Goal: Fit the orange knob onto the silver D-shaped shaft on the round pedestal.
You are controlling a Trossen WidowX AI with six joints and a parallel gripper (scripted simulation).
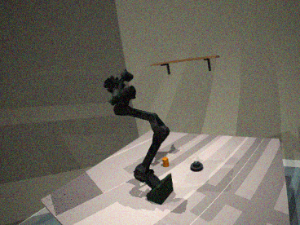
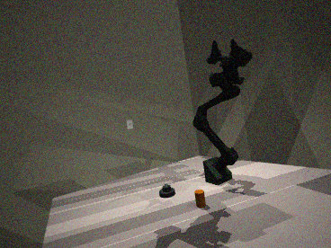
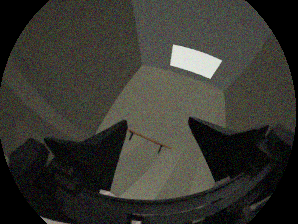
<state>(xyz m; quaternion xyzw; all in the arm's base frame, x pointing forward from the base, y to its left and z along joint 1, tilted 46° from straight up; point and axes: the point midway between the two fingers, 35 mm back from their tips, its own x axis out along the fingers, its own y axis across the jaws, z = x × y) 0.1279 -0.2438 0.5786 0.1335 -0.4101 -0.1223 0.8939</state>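
My gripper tip is 80 mm short of the orange knob, 160 mm to the left of it and 620 mm above it. Also, from my gripper tip: dark round pedestal (90 mm ahead, 380 mm to the right, 630 mm below).
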